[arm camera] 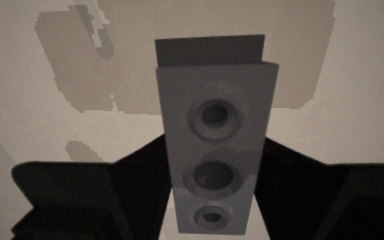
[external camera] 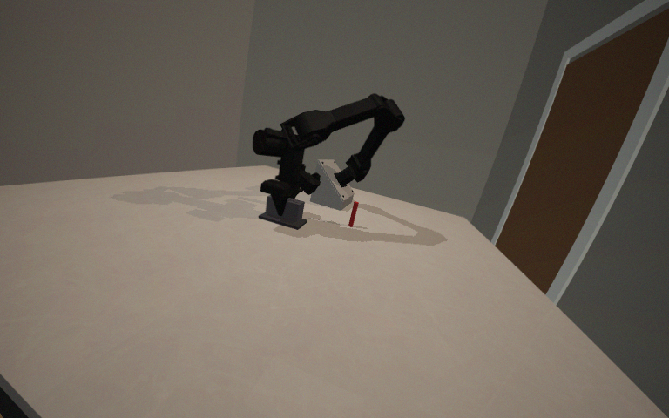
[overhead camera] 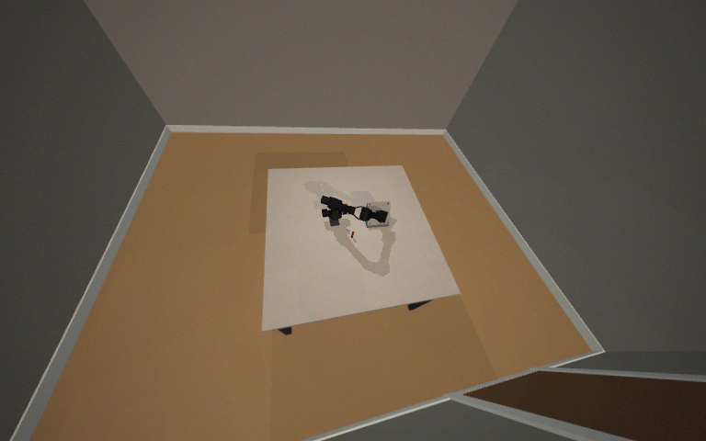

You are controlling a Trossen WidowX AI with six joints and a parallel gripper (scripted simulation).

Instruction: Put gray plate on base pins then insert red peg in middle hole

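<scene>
Now: gripper tip 30 mm below the gray plate. The rest, counted from my gripper tip: orange peg 100 mm behind, 80 mm to the right, 20 mm above; then dark base 10 mm below; then red peg 170 mm to the left, 130 mm behind, 20 mm above.
</scene>
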